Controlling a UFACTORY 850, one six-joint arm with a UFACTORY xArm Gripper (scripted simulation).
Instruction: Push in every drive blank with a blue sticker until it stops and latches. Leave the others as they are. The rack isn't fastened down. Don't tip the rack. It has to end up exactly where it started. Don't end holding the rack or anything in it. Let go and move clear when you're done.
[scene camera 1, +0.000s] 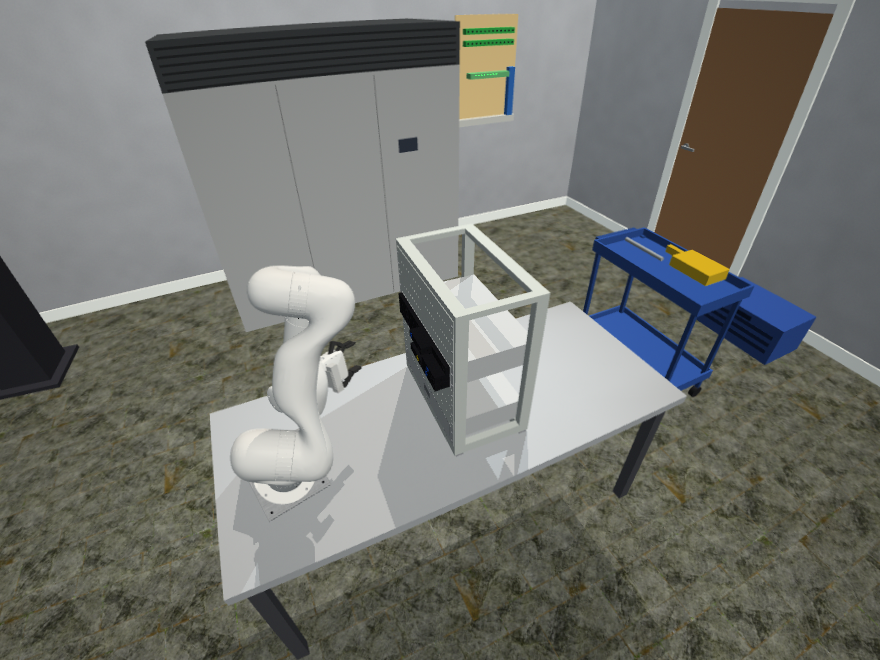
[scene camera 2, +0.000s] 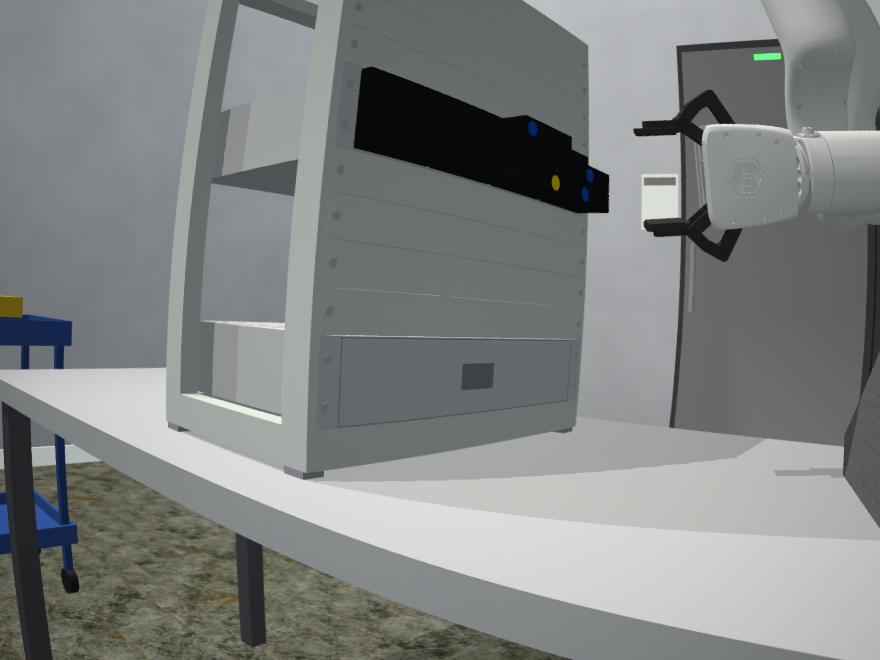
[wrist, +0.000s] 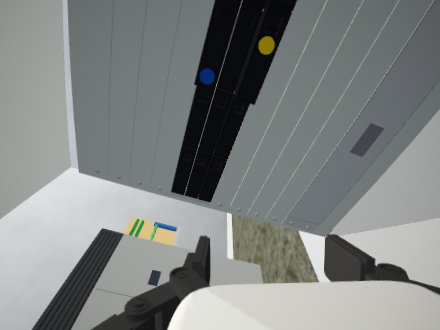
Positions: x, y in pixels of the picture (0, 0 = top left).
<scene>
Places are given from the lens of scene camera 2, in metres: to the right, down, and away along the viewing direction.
my gripper (scene camera 2: 640, 179): 0.19, -0.14, 0.63
drive blank (scene camera 2: 521, 177): 0.09, -0.17, 0.80
</scene>
